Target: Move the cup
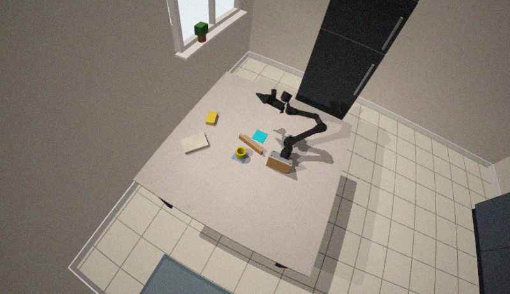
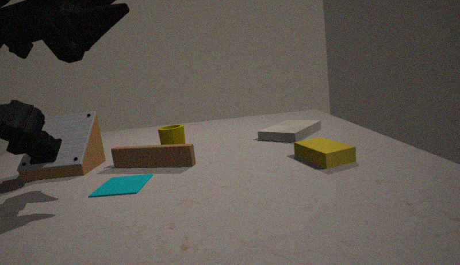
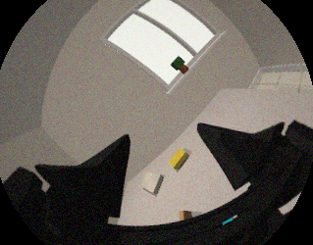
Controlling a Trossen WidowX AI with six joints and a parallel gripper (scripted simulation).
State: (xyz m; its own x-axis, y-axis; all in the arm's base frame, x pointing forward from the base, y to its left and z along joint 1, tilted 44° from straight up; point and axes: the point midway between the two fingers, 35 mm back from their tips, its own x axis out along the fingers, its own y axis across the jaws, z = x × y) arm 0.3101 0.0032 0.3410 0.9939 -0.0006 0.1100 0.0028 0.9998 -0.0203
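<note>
The yellow cup lies 50 mm behind my gripper tip, 330 mm to the left of it and 280 mm below it. Round my gripper tip: wooden bar: 80 mm behind, 220 mm to the left, 300 mm below; then cyan pad: 110 mm behind, 110 mm to the left, 330 mm below.
</note>
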